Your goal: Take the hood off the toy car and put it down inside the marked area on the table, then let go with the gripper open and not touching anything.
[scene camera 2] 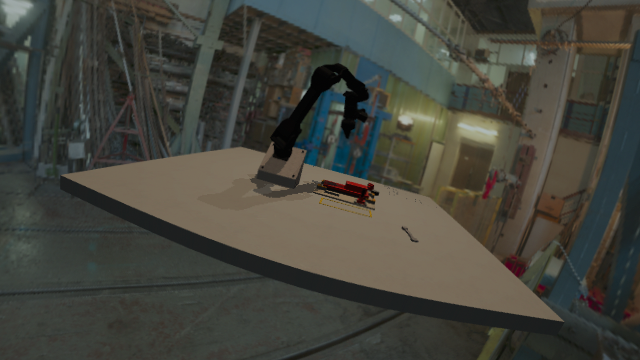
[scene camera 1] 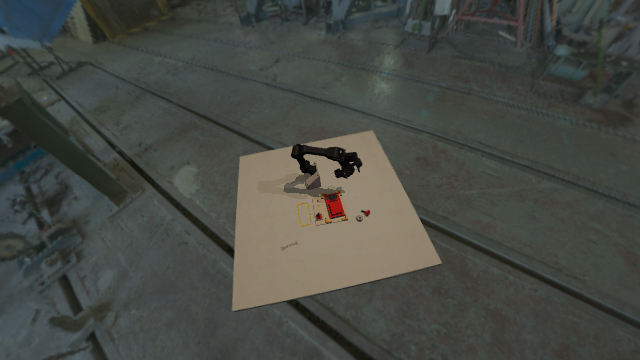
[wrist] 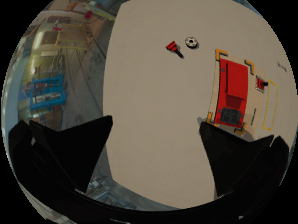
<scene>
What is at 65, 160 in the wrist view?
My gripper.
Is my gripper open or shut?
Open.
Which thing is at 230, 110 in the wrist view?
A toy car.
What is my gripper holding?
Nothing.
</scene>
